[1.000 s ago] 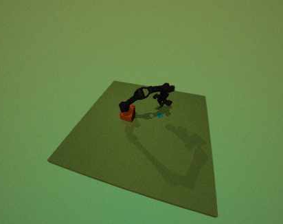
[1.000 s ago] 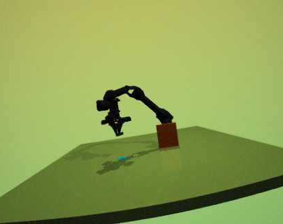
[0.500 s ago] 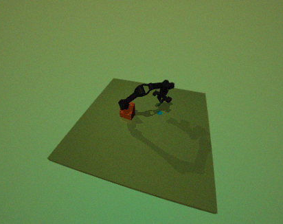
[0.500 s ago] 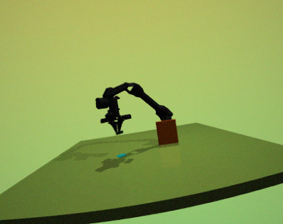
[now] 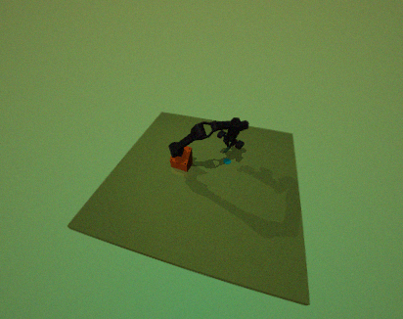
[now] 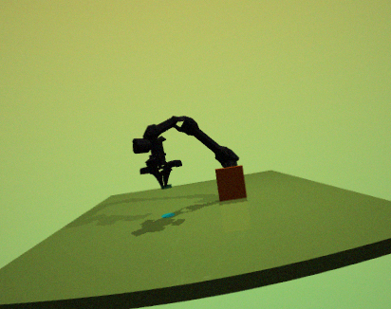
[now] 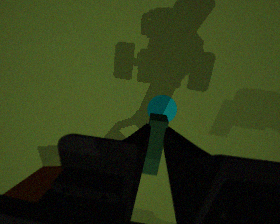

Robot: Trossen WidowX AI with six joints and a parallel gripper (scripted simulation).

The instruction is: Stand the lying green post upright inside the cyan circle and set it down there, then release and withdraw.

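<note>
Right now the cyan circle is 13 cm below my gripper tip and 1 cm to the right of it. Also, from my gripper tip: green post: 2 cm to the right, 1 cm behind.
</note>
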